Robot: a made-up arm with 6 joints.
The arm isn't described. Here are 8 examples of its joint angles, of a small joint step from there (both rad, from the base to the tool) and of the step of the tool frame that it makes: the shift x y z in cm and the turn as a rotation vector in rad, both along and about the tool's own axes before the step.
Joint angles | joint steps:
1: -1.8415 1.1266 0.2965 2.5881 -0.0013 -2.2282 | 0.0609 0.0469 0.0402 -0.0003 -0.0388 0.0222
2: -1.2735 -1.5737 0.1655 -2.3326 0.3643 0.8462 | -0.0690 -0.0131 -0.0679 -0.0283 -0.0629 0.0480
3: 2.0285 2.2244 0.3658 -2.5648 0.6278 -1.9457 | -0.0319 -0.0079 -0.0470 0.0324 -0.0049 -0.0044
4: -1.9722 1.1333 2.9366 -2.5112 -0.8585 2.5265 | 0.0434 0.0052 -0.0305 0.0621 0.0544 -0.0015
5: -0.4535 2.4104 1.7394 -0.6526 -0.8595 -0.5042 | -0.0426 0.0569 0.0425 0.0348 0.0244 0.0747
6: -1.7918 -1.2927 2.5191 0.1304 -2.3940 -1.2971 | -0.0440 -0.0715 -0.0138 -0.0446 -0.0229 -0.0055
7: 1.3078 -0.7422 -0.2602 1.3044 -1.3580 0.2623 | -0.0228 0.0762 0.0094 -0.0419 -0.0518 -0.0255
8: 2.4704 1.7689 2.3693 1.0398 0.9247 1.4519 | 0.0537 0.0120 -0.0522 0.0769 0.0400 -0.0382
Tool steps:
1: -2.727 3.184 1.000 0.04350 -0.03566 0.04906
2: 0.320 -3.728 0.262 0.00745 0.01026 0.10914
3: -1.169 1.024 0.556 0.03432 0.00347 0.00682
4: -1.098 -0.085 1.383 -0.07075 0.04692 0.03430
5: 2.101 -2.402 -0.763 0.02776 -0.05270 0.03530
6: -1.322 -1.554 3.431 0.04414 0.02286 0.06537
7: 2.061 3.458 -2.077 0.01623 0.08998 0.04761
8: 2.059 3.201 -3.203 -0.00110 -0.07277 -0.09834
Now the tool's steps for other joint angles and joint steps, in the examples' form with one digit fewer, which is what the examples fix.
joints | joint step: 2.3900 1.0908 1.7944 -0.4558 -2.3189 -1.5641 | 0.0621 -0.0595 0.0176 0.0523 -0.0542 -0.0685
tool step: -2.64 -4.40 3.50 0.0242 -0.0401 -0.0427
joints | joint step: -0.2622 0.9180 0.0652 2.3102 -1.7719 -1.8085 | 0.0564 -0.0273 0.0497 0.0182 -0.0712 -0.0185
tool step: 5.38 0.61 -0.29 -0.0644 -0.0668 -0.1210
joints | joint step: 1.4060 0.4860 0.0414 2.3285 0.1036 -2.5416 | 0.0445 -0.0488 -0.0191 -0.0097 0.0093 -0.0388
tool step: -0.38 1.21 3.55 0.0395 0.0279 -0.0304
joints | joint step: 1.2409 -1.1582 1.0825 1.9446 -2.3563 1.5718 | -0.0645 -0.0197 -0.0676 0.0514 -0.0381 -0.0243
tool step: -0.93 2.00 5.91 -0.0843 0.0797 -0.0381
